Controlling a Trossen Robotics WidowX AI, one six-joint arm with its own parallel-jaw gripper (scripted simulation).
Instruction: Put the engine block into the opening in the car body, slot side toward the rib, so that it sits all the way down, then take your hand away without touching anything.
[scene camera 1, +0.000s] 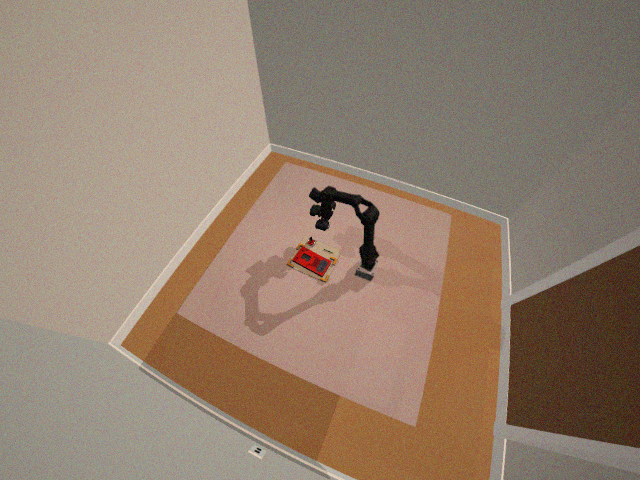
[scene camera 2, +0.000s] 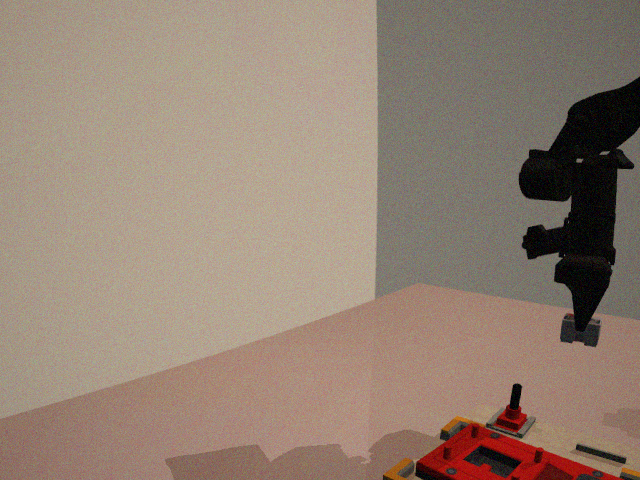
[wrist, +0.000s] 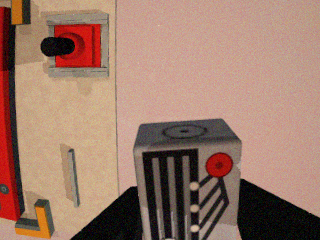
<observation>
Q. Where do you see a grey engine block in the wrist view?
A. At 187, 172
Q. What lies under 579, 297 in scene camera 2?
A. The gripper.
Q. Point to the gripper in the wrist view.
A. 187, 193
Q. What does the gripper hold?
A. A grey engine block.
</observation>
